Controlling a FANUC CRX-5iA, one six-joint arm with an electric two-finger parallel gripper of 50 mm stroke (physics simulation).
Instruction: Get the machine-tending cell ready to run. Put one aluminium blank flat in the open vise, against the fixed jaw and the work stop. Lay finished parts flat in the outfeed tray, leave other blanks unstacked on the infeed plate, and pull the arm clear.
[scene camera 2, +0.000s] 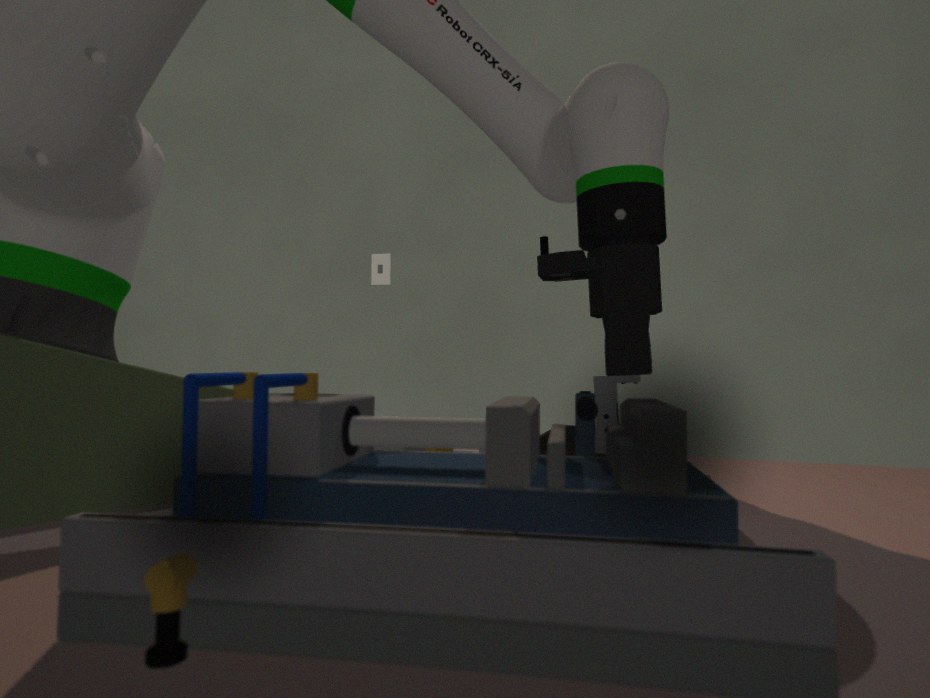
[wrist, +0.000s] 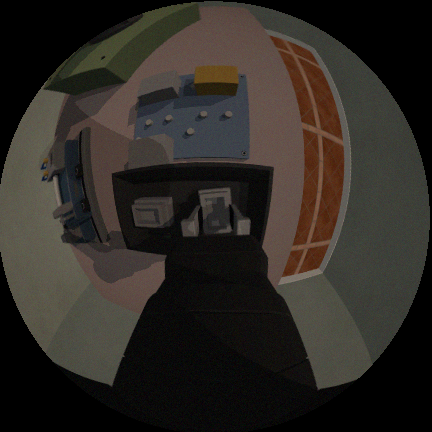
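Seen in the pictures: gripper, fingertip midpoint: (wrist: 215, 212); arm's base, link origin: (scene camera 2: 26, 356).
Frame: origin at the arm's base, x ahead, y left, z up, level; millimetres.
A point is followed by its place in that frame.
Observation:
My gripper (scene camera 2: 606, 435) @[z -80, x 511, y 259 mm] (wrist: 215, 212) @[z -80, x 511, y 259 mm] is shut on a grey pocketed finished part (wrist: 215, 196) @[z -71, x 488, y 258 mm], over the right half of the black outfeed tray (wrist: 192, 170) @[z -85, x 458, y 227 mm]. The part looks roughly level; whether it touches the tray floor cannot be told. Another finished part (wrist: 152, 212) @[z -86, x 518, y 163 mm] lies in the tray's left half. Two plain grey blocks, apparently aluminium blanks, sit apart at the left of the blue infeed plate (wrist: 215, 142) @[z -111, x 414, y 255 mm]: one at the back (wrist: 159, 86) @[z -75, x 321, y 173 mm], one at the near corner (wrist: 151, 151) @[z -75, x 429, y 173 mm]. The vise (scene camera 2: 443, 507) @[z -68, x 485, y -174 mm] (wrist: 75, 172) @[z -81, x 425, y -61 mm] stands open; no blank is discernible between its jaws.
A yellow block (wrist: 216, 80) @[z -75, x 322, y 254 mm] sits at the infeed plate's back right, behind several short pins. The vise's fixed jaw (scene camera 2: 653, 447) @[z -39, x 575, y -153 mm] hides the gripper's lower part in the scene view. Blue pipes (scene camera 2: 259, 450) @[z -42, x 408, y -205 mm] rise beside the vise cylinder. The green robot base (wrist: 120, 55) is at the upper left.

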